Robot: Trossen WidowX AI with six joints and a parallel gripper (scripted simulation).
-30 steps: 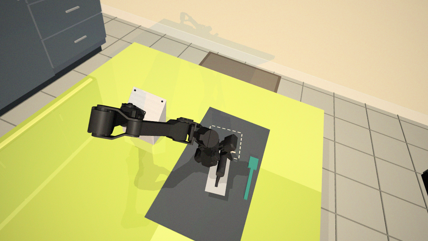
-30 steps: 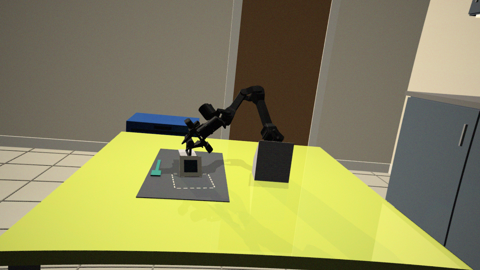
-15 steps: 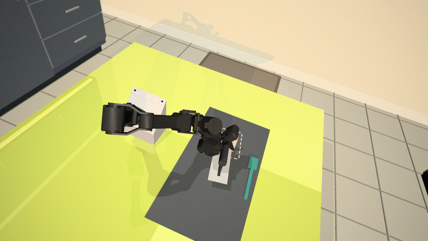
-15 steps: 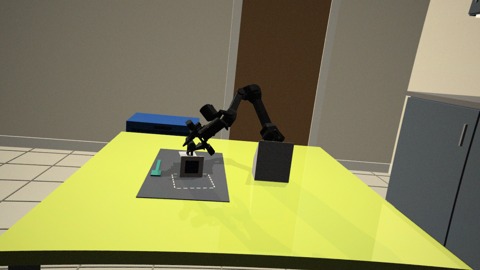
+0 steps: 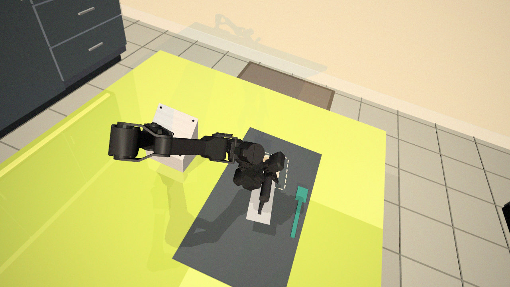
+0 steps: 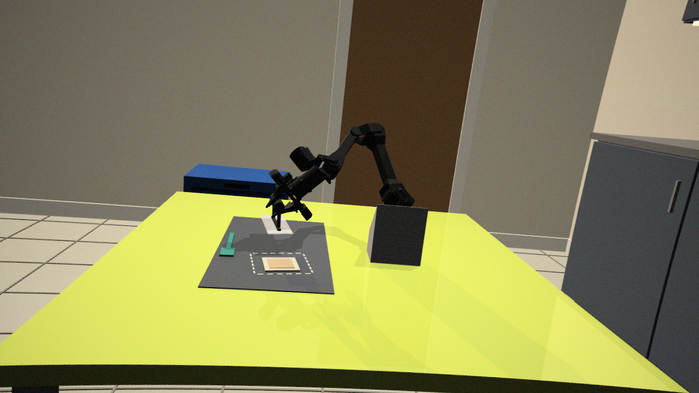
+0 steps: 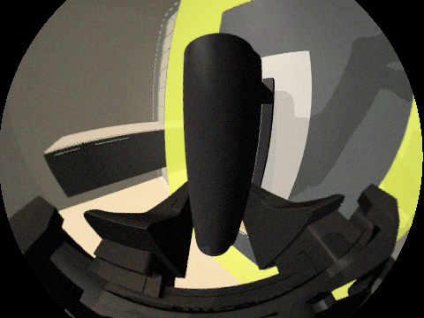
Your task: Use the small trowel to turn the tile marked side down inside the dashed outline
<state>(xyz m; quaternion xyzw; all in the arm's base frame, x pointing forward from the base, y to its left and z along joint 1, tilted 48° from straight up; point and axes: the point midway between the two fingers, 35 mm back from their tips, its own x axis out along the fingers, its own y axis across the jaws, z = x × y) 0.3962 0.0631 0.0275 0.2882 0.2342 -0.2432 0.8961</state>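
The dark mat is 13 cm below my gripper tip, 3 cm behind it and 1 cm to the left of it. The rest, counted from my gripper tip: teal trowel: 11 cm below, 11 cm ahead, 5 cm to the left; tile: 16 cm to the left, 11 cm below, 7 cm behind.
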